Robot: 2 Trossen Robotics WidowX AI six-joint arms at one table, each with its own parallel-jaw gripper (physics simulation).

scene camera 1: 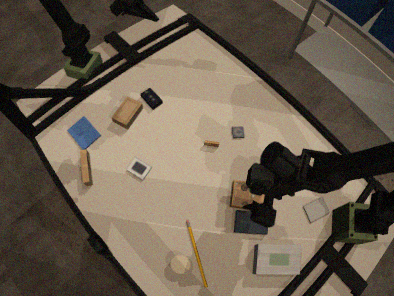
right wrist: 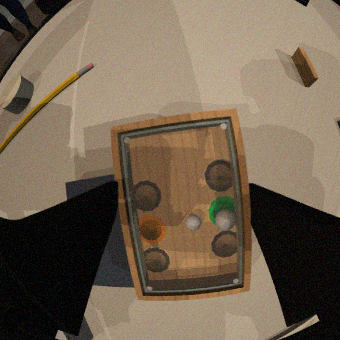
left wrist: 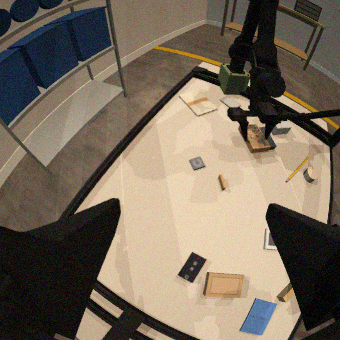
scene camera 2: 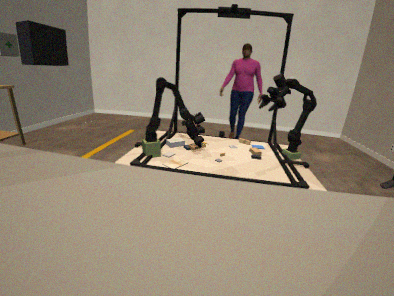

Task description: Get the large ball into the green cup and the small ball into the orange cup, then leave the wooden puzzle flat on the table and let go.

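Places are measured from the left arm's base along level axes (x right, y ahead, z up), in millimetres.
Pixels of known places: left gripper, fingertip midpoint: [scene camera 1: 166, 9] [left wrist: 197, 209] [scene camera 2: 263, 109]; right gripper, fingertip midpoint: [scene camera 1: 246, 195] [right wrist: 183, 190] [left wrist: 255, 139] [scene camera 2: 198, 144]; left arm's base, origin of the base link: [scene camera 1: 81, 59] [scene camera 2: 292, 150]; right arm's base, origin of the base link: [scene camera 1: 364, 221] [left wrist: 235, 69] [scene camera 2: 151, 140].
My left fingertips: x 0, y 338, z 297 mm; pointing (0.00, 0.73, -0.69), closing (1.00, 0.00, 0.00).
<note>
For each thing: its top centre in the pictures, then the offset to it from my left fingertips. "*": a spot on its surface instead.
- wooden puzzle, middle of its top: [right wrist: 184, 217] [scene camera 1: 252, 194] [left wrist: 255, 133] [scene camera 2: 197, 143] dx +243, dy +328, dz -294 mm
- large ball, middle of its top: [right wrist: 227, 220] dx +219, dy +330, dz -306 mm
- green cup, surface spot: [right wrist: 220, 204] * dx +225, dy +321, dz -301 mm
- small ball, middle of its top: [right wrist: 193, 223] dx +238, dy +334, dz -309 mm
- orange cup, surface spot: [right wrist: 151, 230] * dx +260, dy +339, dz -302 mm
- dark blue flat thing, middle of its top: [right wrist: 102, 235] [scene camera 1: 252, 222] [left wrist: 264, 136] dx +303, dy +357, dz -331 mm
- grey case, middle of its top: [scene camera 1: 279, 259] [left wrist: 276, 115] [scene camera 2: 175, 140] dx +383, dy +454, dz -309 mm
- pencil, middle of its top: [right wrist: 29, 112] [scene camera 1: 196, 253] dx +431, dy +247, dz -342 mm
- round block, middle of its top: [right wrist: 8, 90] [scene camera 1: 180, 264] [left wrist: 312, 172] dx +473, dy +217, dz -322 mm
- small wooden piece, middle of its top: [right wrist: 308, 60] [scene camera 1: 212, 142] dx +123, dy +180, dz -328 mm
- wooden box, middle of its top: [left wrist: 224, 285] [scene camera 1: 126, 110] dx +119, dy -92, dz -320 mm
- blue book, middle of its top: [left wrist: 259, 317] [scene camera 1: 83, 132] dx +227, dy -200, dz -343 mm
The wooden puzzle [scene camera 1: 238, 194] [left wrist: 259, 145] [right wrist: 170, 165] is a shallow clear-topped box. My right gripper [left wrist: 255, 139] [right wrist: 183, 190] is shut on its long sides. How high it is held is hard to tell. In the right wrist view, the large ball [right wrist: 225, 219] overlaps the lower edge of the green cup [right wrist: 220, 204] at the right side. The small ball [right wrist: 193, 222] lies on the puzzle floor, left of the large ball and apart from the orange cup [right wrist: 151, 230], which looks empty. Several dark cups flank the coloured ones. My left gripper [scene camera 2: 267, 104] [left wrist: 197, 209] is open and empty, high over the table.
A dark blue flat thing [scene camera 1: 245, 223] [right wrist: 107, 260] lies beside and partly under the puzzle. A grey case [scene camera 1: 278, 259], pencil [scene camera 1: 197, 255], round block [scene camera 1: 180, 264] and small wooden piece [scene camera 1: 211, 143] are around it. A wooden box [scene camera 1: 127, 112] and blue book [scene camera 1: 84, 133] lie farther left.
</note>
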